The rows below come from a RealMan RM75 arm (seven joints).
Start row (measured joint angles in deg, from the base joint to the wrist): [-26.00, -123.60, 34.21, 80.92, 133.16, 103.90, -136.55]
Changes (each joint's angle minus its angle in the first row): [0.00, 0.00, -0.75, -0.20, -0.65, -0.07, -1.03]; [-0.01, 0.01, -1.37, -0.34, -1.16, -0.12, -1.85]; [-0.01, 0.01, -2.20, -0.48, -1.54, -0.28, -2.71]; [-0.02, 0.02, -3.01, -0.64, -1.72, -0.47, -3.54]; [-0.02, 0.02, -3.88, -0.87, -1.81, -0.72, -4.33]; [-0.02, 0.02, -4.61, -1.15, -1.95, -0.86, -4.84]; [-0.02, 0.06, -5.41, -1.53, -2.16, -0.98, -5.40]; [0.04, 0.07, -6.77, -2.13, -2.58, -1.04, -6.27]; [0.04, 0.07, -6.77, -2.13, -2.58, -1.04, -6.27]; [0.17, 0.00, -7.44, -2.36, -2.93, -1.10, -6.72]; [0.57, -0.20, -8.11, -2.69, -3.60, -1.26, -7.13]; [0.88, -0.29, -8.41, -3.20, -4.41, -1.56, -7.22]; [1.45, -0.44, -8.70, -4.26, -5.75, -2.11, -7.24]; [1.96, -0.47, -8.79, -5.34, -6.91, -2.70, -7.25]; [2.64, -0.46, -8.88, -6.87, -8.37, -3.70, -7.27]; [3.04, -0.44, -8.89, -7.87, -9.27, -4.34, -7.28]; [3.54, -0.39, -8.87, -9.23, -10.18, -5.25, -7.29]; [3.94, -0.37, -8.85, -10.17, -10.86, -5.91, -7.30]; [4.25, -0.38, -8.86, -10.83, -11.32, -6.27, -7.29]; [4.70, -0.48, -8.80, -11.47, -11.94, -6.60, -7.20]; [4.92, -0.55, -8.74, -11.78, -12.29, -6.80, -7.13]
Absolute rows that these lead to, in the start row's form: [-26.00, -123.60, 33.46, 80.72, 132.51, 103.83, -137.58]; [-26.01, -123.59, 32.84, 80.58, 132.00, 103.78, -138.40]; [-26.01, -123.59, 32.01, 80.44, 131.62, 103.62, -139.26]; [-26.02, -123.58, 31.20, 80.28, 131.44, 103.43, -140.09]; [-26.02, -123.58, 30.33, 80.05, 131.35, 103.18, -140.88]; [-26.02, -123.58, 29.60, 79.77, 131.21, 103.04, -141.39]; [-26.02, -123.54, 28.80, 79.39, 131.00, 102.92, -141.95]; [-25.96, -123.53, 27.44, 78.79, 130.58, 102.86, -142.82]; [-25.96, -123.53, 27.44, 78.79, 130.58, 102.86, -142.82]; [-25.83, -123.60, 26.77, 78.56, 130.23, 102.80, -143.27]; [-25.43, -123.80, 26.10, 78.23, 129.56, 102.64, -143.68]; [-25.12, -123.89, 25.80, 77.72, 128.75, 102.34, -143.77]; [-24.55, -124.04, 25.51, 76.66, 127.41, 101.79, -143.79]; [-24.04, -124.07, 25.42, 75.58, 126.25, 101.20, -143.80]; [-23.36, -124.06, 25.33, 74.05, 124.79, 100.20, -143.82]; [-22.96, -124.04, 25.32, 73.05, 123.89, 99.56, -143.83]; [-22.46, -123.99, 25.34, 71.69, 122.98, 98.65, -143.84]; [-22.06, -123.97, 25.36, 70.75, 122.30, 97.99, -143.85]; [-21.75, -123.98, 25.35, 70.09, 121.84, 97.63, -143.84]; [-21.30, -124.08, 25.41, 69.45, 121.22, 97.30, -143.75]; [-21.08, -124.15, 25.47, 69.14, 120.87, 97.10, -143.68]
